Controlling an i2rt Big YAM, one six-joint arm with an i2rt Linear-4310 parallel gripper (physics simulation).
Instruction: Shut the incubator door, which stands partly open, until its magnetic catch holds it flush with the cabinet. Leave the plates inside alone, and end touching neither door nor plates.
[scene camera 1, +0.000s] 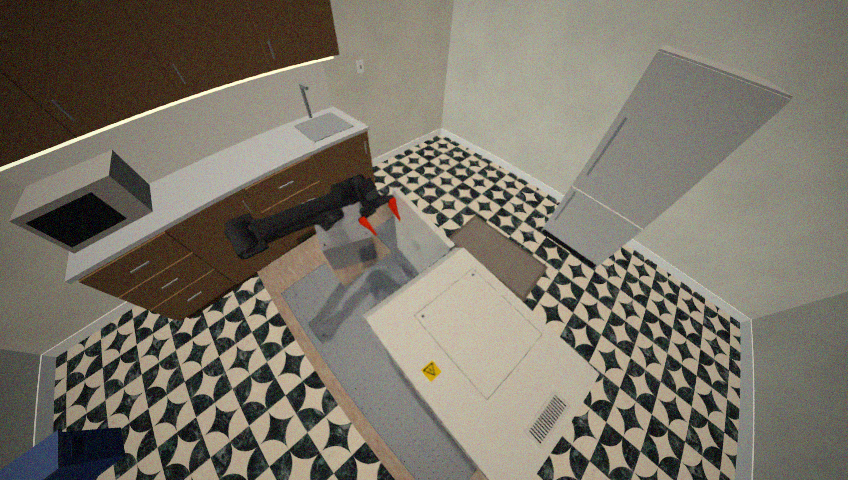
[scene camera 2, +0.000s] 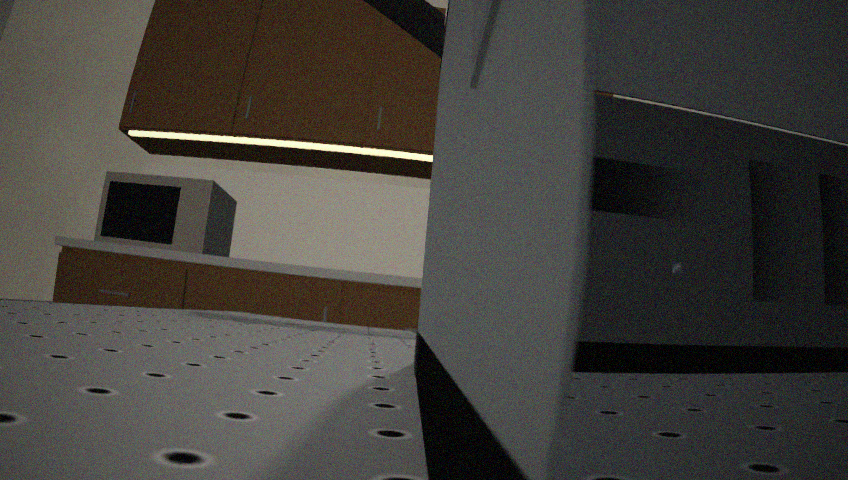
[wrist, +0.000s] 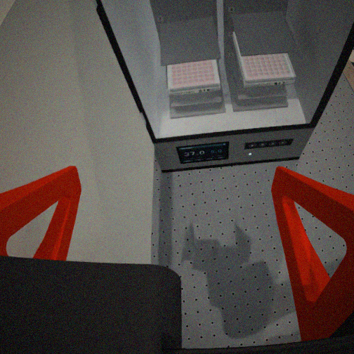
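Where they show: gripper, fingertip midpoint: (scene camera 1: 388, 227); arm's base, link origin: (scene camera 1: 329, 216).
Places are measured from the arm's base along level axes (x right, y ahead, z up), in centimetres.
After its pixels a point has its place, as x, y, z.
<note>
The incubator cabinet (scene camera 1: 476, 333) @(18.8, 77.8, 26.7) (wrist: 237, 156) is pale on top, with a dark-edged front opening. Its door (scene camera 1: 422, 234) @(-5.2, 48.3, 15.8) (wrist: 95, 125) stands open, a broad pale panel along the left of the wrist view. Inside, a pink-welled plate (wrist: 194, 74) lies on the left and another plate (wrist: 267, 67) on the right. My gripper (scene camera 1: 385, 224) @(0.5, 38.0, 18.2) (wrist: 175, 177) is open and empty, in front of the opening and above the perforated board. Its left finger overlaps the door in the wrist view; the gap between them cannot be judged. The fingers are apart from the plates.
The perforated grey board (scene camera 1: 368, 362) @(37.4, 49.8, -28.2) (scene camera 2: 130, 428) @(37.6, 66.4, -28.3) (wrist: 215, 195) lies under the cabinet on the wooden table (scene camera 1: 291, 264) @(24.2, -18.7, -29.5). The kitchen counter (scene camera 1: 220, 178) with a microwave (scene camera 1: 74, 220) (scene camera 2: 139, 214) stands beyond the arm. A tall fridge (scene camera 1: 672, 136) stands at the right.
</note>
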